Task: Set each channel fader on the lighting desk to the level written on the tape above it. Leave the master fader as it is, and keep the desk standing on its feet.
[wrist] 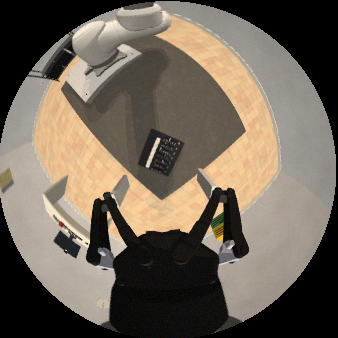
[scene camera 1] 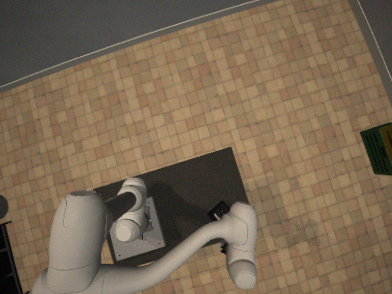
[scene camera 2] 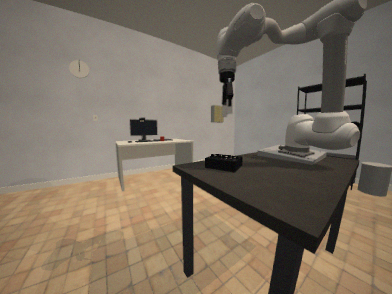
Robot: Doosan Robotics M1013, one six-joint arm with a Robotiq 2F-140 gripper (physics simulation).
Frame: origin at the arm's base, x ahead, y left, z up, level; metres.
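Seen in the pictures: gripper, fingertip midpoint: [wrist: 161, 177] [scene camera 2: 226, 115]; arm's base, link origin: [wrist: 105, 59] [scene camera 2: 295, 153].
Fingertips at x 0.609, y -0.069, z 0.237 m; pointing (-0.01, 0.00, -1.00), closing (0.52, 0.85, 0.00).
Offsets run from my fingertips to a thing's top centre. "spot": to the spot under its first point. Level surfaces: height alone.
The black lighting desk @[0.000 m ahead, 0.011 m right, 0.206 m down] [scene camera 1: 218, 211] [scene camera 2: 223, 162] [wrist: 167, 156] lies flat on the dark table near one corner. In the wrist view a white tape strip @[spot: 0.018 m back, 0.028 m right, 0.219 m down] [wrist: 153, 152] runs along one side of its top, with rows of small controls beside it; the fader positions and any writing are too small to read. In scene camera 1 the arm partly covers the desk. My gripper [scene camera 2: 227, 105] [wrist: 161, 177] is open and empty, pointing down high above the table, with its fingers well clear of the desk.
The dark table @[0.275 m down] [scene camera 1: 200, 170] [scene camera 2: 280, 200] [wrist: 200, 95] carries the arm's light base plate [scene camera 1: 157, 235] [scene camera 2: 315, 158] [wrist: 80, 82] at its other end. A white side table [scene camera 2: 155, 144] with a monitor [scene camera 2: 143, 127], a black shelf rack [scene camera 2: 363, 100] and a grey bin [scene camera 2: 375, 179] stand away from it.
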